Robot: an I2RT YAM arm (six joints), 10 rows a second.
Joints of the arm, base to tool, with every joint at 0 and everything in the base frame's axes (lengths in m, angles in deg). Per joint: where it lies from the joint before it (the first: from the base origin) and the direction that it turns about. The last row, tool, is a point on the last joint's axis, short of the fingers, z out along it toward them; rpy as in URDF.
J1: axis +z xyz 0 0 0.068
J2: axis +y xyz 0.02 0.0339 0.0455
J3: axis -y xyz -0.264 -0.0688 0
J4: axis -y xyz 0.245 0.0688 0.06
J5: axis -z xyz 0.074 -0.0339 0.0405
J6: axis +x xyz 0.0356 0 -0.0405
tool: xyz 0 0 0 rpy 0 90 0
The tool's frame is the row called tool.
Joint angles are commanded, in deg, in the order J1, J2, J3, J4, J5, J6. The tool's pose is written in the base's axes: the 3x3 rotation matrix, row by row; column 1 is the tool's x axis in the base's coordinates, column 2 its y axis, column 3 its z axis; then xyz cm. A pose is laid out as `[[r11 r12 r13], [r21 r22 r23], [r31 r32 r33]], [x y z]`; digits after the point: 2 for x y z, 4 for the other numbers.
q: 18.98 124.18 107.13 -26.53 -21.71 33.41
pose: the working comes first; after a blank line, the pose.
Where each joint sits with the arm in this pose, in the base's axes (m; each line is computed from the numbers above, not from the rounded line before):
J1: 0.0000 0.0000 0.0680
J2: 0.0079 0.0386 0.1135
J3: 0.1705 0.0217 0.3319
J4: 0.3863 0.1687 0.3174
J5: 0.4744 0.1632 0.2958
J6: 0.4664 0.1743 0.2436
the tool: 0.4664 0.1743 0.2436

[[-0.8501 -0.1048 0.5161], [0.2486 0.7841 0.5687], [-0.4643 0.6117 -0.6405]], [46.64 17.43 24.36]
